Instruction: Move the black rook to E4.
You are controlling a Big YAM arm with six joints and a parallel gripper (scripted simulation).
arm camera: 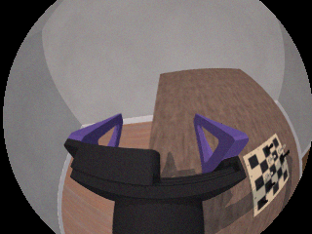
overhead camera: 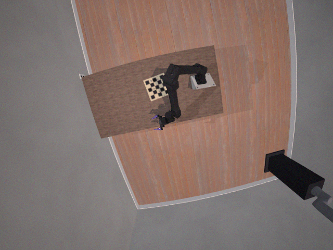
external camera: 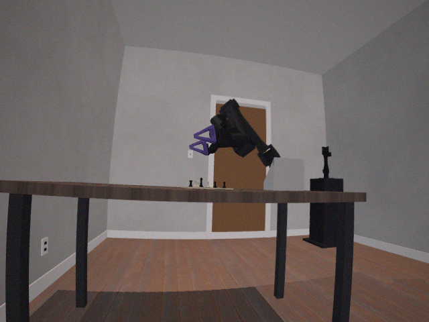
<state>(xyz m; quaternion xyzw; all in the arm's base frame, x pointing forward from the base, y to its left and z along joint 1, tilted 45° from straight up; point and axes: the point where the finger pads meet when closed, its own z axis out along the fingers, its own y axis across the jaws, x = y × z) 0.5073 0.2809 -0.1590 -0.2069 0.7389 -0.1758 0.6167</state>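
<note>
Right now my hand is 31 cm to the left of the black piece, 16 cm above it and 2 cm past it. Round my hand: chessboard: 32 cm to the right, 17 cm below, 10 cm behind; then white piece: 39 cm to the right, 15 cm below, 5 cm behind.
</note>
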